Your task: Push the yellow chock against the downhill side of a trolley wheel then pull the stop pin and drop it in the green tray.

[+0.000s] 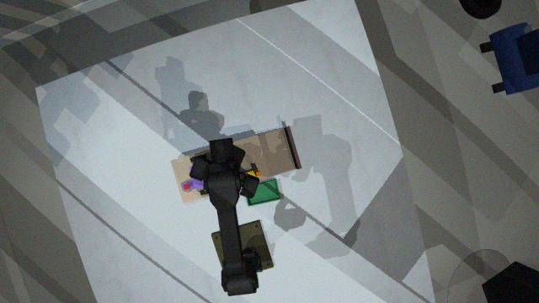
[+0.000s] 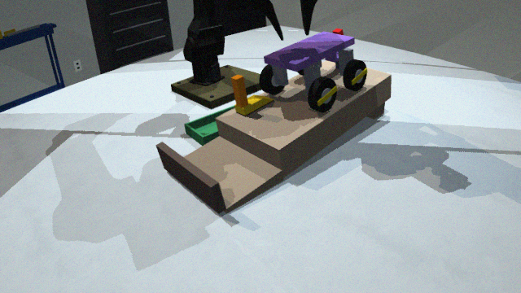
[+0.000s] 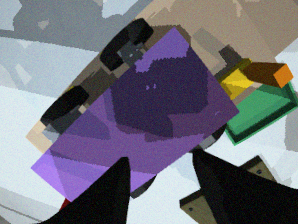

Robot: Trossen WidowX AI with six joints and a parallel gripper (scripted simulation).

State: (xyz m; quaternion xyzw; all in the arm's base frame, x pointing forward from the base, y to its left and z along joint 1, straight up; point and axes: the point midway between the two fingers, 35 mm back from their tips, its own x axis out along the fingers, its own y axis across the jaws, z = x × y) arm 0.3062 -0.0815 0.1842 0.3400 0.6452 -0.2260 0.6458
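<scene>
My gripper tip is now 2 cm short of the red-headed stop pin, 13 cm to the right of it and 4 cm above it. The rest, counted from my gripper tip: yellow chock (4 cm behind, 7 cm to the right, 9 cm below); then tan ramp (2 cm ahead, 2 cm to the left, 13 cm below); then purple-decked trolley (2 cm ahead, 2 cm to the left, 6 cm below).
</scene>
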